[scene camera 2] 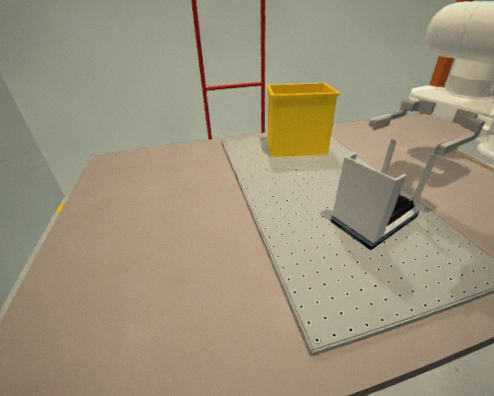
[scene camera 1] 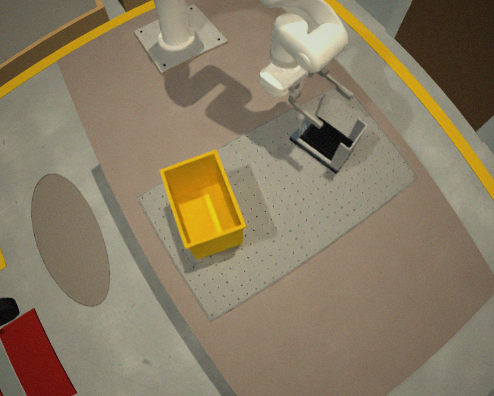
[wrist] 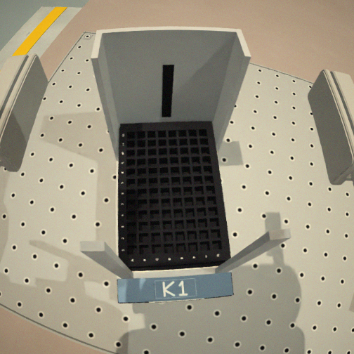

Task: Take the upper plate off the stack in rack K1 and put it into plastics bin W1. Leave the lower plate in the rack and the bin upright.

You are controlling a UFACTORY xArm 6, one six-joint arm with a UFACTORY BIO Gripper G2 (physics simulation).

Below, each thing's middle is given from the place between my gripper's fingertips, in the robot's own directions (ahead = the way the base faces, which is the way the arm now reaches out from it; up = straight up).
My gripper is now 140 mm above the black plate [scene camera 1: 325, 140] and 10 mm short of it. From my hand the other things lie so: yellow bin W1 [scene camera 1: 209, 220]: 370 mm to the right, 90 mm below, 70 mm ahead.
